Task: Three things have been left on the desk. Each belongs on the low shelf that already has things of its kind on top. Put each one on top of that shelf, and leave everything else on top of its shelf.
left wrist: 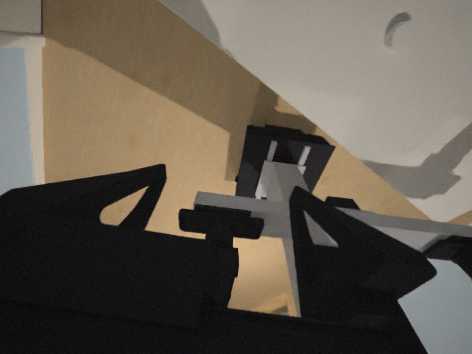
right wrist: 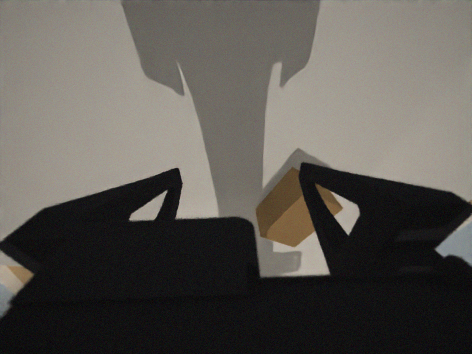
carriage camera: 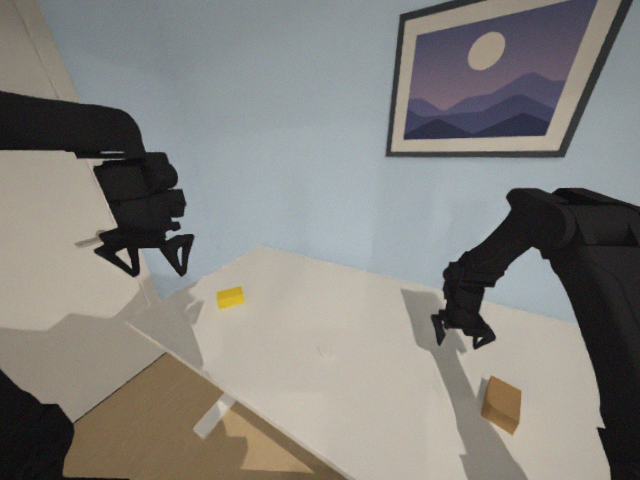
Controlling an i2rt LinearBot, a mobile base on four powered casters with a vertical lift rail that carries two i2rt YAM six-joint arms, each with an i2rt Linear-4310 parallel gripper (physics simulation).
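Frame: origin at the left arm's base, x ahead, y right, z down, level; millimetres.
Seen in the pictures: left gripper, fingertip midpoint: [left wrist: 229, 182] [carriage camera: 160, 275]; right gripper, fingertip midpoint: [right wrist: 239, 172] [carriage camera: 456, 346]; left arm's base at its link origin: [left wrist: 221, 223]; right arm's base at its link origin: [left wrist: 462, 250].
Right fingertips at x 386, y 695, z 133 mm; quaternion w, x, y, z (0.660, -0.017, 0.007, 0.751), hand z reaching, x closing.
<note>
Offsets run from my right fingertips to a thing's top centre. "spot": to the spot under its first point. Level surfaces: height alone.
A brown box @[dy +61, dx -114, dz +32 mm] [carriage camera: 501, 403] [right wrist: 285, 220] is on the white desk @[dz +82 mm] [carriage camera: 361, 413] at the lower right. A yellow block @[dy -790, dx +272, dz +37 mm] [carriage camera: 230, 297] lies near the desk's far left corner. A small whitish thing @[dy -372, dx +34, dz +58 mm] [carriage camera: 323, 352] is at the desk's middle, hard to make out; a pale curved shape @[spot: dy -394, dx +40, dz +58 mm] [left wrist: 396, 30] shows at the top right of the left wrist view. My right gripper [carriage camera: 458, 345] [right wrist: 239, 172] is open and empty above the desk, beyond the box; its right-hand finger in the wrist view overlaps the box. My left gripper [carriage camera: 158, 273] [left wrist: 229, 182] is open and empty, high beyond the desk's left corner. The low shelves do not show.
A framed picture [carriage camera: 485, 98] hangs on the blue wall behind the desk. A pale door with a handle @[spot: dy -1523, dx +450, dz -126 mm] [carriage camera: 88, 240] is at the left. Wooden floor @[dz +802 mm] [carriage camera: 134, 434] shows below the desk's front edge. My own base [left wrist: 287, 155] shows in the left wrist view.
</note>
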